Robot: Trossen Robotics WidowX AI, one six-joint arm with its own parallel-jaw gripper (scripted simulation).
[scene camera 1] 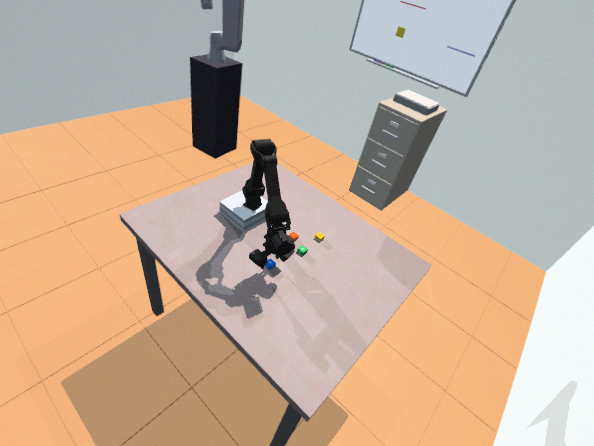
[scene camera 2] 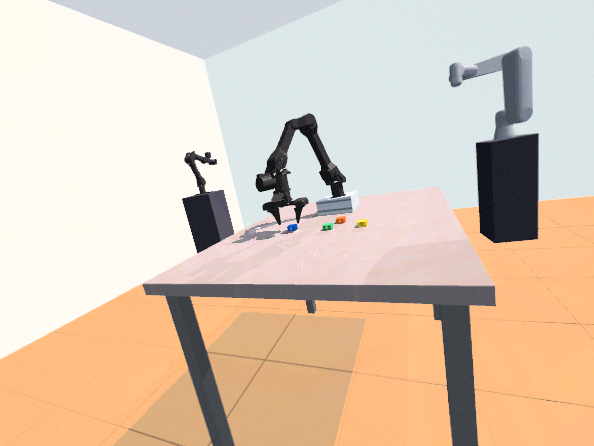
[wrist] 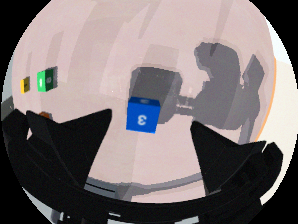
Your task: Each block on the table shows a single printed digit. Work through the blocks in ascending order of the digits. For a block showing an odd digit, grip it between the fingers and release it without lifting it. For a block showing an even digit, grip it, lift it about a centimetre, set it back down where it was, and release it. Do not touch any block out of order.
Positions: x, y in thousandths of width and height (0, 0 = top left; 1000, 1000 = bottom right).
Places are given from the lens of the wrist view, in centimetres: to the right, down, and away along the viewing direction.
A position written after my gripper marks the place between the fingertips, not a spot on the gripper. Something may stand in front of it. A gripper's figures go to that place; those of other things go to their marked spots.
my gripper (wrist: 515, 533): 0, 1, 10
blue block (wrist: 478, 516): -1, 0, 11
